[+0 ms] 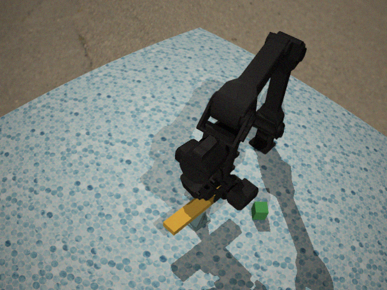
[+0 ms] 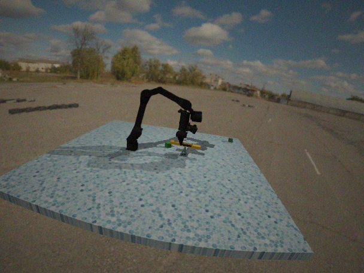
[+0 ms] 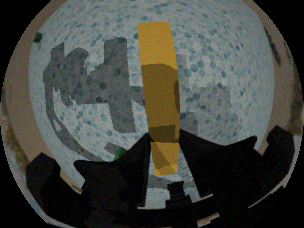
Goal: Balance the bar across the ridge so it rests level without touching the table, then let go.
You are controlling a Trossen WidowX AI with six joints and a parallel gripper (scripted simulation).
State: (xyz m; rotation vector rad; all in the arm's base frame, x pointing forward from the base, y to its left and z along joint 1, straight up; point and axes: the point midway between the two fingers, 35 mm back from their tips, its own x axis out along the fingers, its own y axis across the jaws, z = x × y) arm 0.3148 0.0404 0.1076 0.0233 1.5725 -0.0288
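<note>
The yellow bar is 30 mm ahead of my gripper tip.
</note>
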